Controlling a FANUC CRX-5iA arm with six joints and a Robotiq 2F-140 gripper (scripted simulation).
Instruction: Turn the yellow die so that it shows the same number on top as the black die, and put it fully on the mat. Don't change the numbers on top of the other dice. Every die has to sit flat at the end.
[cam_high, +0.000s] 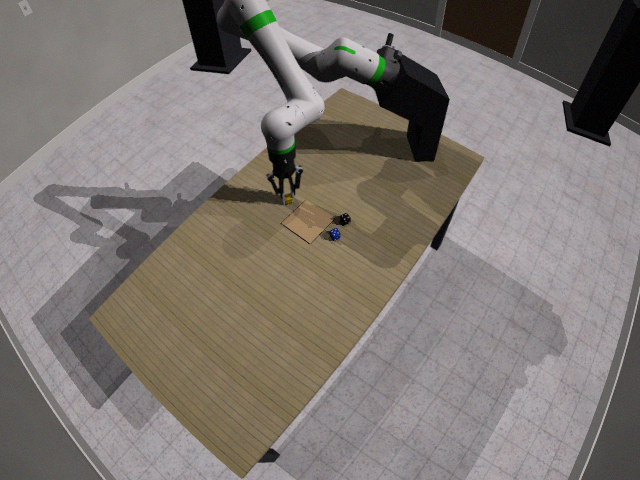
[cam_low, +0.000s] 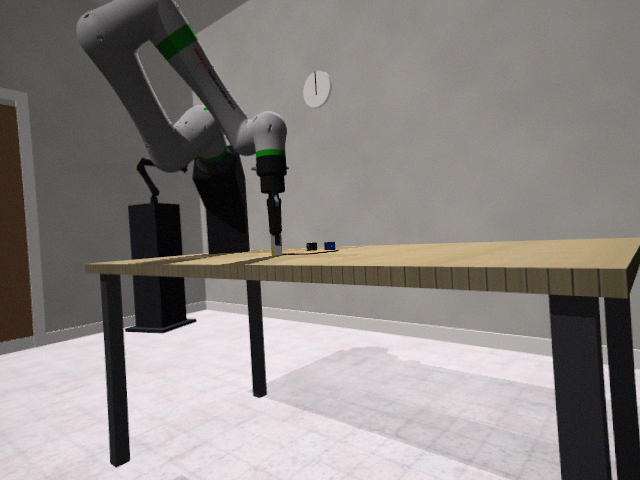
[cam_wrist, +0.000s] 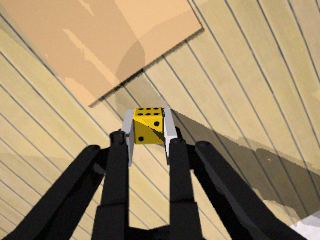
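My hand is 20 mm above the yellow die. From my hand the other things lie so: tan mat (100 mm to the left, 60 mm ahead, 30 mm below); then black die (230 mm to the left, 20 mm below, 20 mm ahead); then blue die (220 mm to the left, 90 mm ahead, 20 mm below).
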